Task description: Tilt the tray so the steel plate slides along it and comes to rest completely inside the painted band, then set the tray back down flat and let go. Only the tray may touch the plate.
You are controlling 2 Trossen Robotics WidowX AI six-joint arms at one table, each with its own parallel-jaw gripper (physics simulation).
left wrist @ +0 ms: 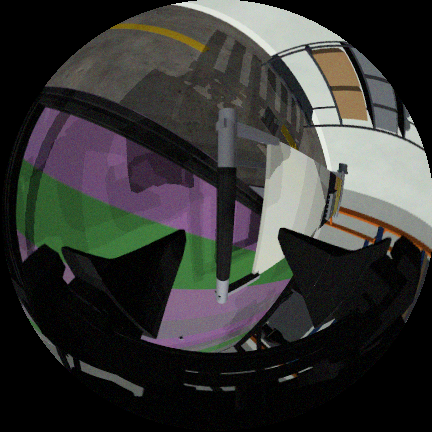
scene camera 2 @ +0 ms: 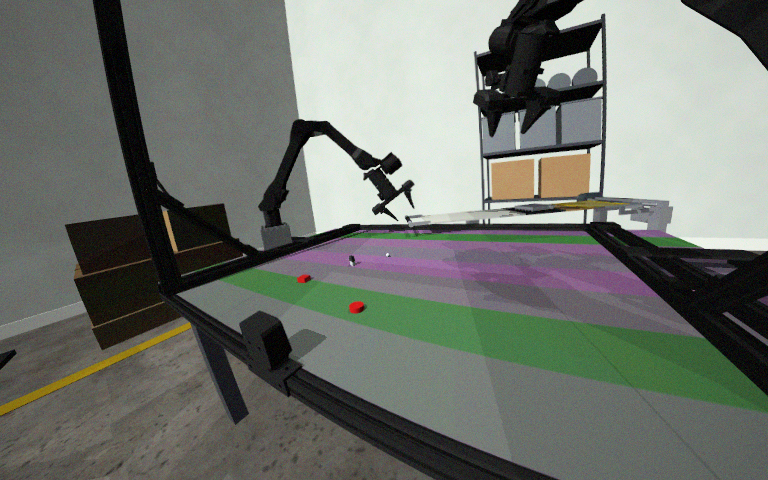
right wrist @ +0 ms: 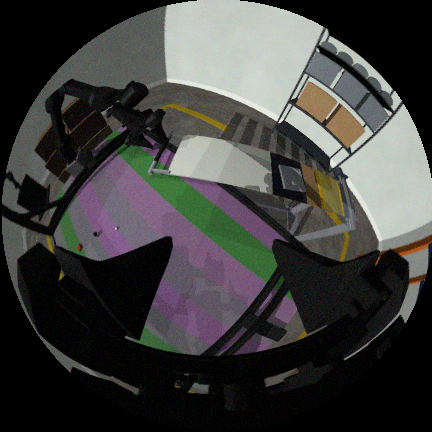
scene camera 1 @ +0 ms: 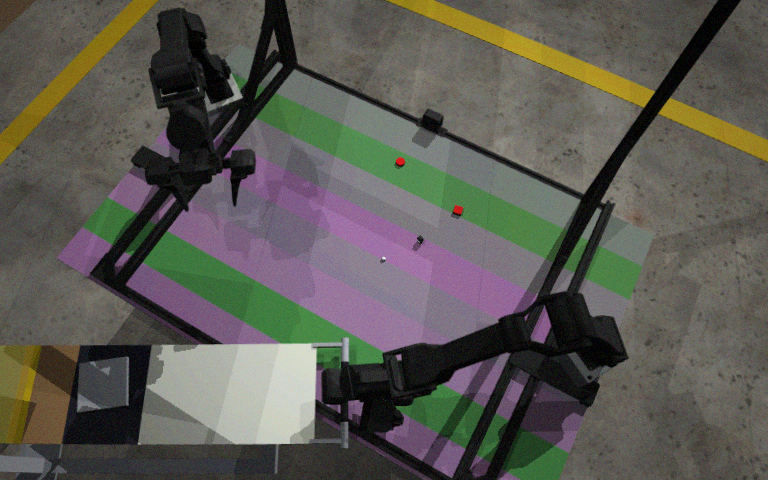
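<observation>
The long tray point(scene camera 1: 226, 390) point(scene camera 2: 464, 216) point(left wrist: 295, 185) point(right wrist: 220, 160) has a pale surface, a dark section, a brown section and a yellow section point(scene camera 1: 12, 396) point(right wrist: 327, 192). The grey steel plate point(scene camera 1: 103, 383) point(right wrist: 291, 177) lies within the dark section. A bar handle point(scene camera 1: 344, 424) point(left wrist: 226, 200) point(right wrist: 161, 154) crosses the tray's pale end. My left gripper point(scene camera 2: 404, 213) point(left wrist: 232, 234) is open close above the handle, whose bar shows between the fingers in the left wrist view; contact is unclear. My right gripper point(scene camera 1: 210, 206) point(scene camera 2: 508, 133) point(right wrist: 223, 243) is open and empty, high above the table.
A red disc point(scene camera 1: 399, 161) point(scene camera 2: 356, 307), a red block point(scene camera 1: 457, 210) point(scene camera 2: 303, 278), a small black piece point(scene camera 1: 419, 239) and a white ball point(scene camera 1: 382, 259) lie on the striped table. Black frame rails edge it, with a black box point(scene camera 1: 432, 118) point(scene camera 2: 263, 339) on one rail.
</observation>
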